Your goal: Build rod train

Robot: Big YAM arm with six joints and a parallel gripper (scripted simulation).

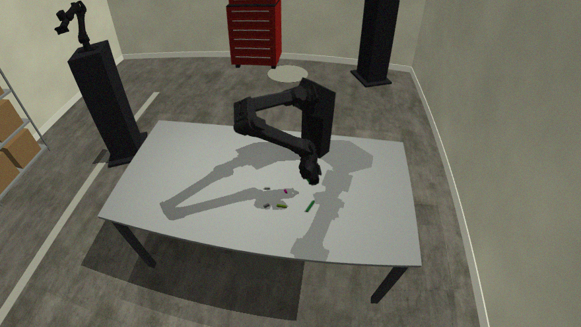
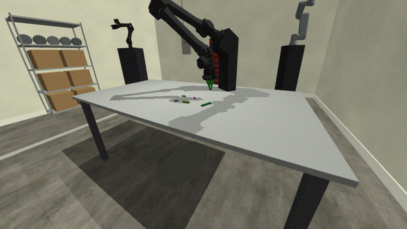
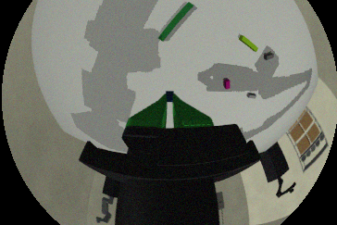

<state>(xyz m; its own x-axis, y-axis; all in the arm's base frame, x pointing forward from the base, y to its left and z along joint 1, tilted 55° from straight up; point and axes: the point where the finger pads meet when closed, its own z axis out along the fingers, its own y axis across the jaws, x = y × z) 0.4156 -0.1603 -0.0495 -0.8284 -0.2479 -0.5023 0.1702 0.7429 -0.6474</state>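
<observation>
My gripper is now 100 mm short of the green rod, 30 mm to the left of it and 80 mm above it. Round my hand: magenta rod: 40 mm behind, 120 mm to the right, 80 mm below; lime rod: 50 mm ahead, 170 mm to the right, 80 mm below; blue rod: right at my hand.
</observation>
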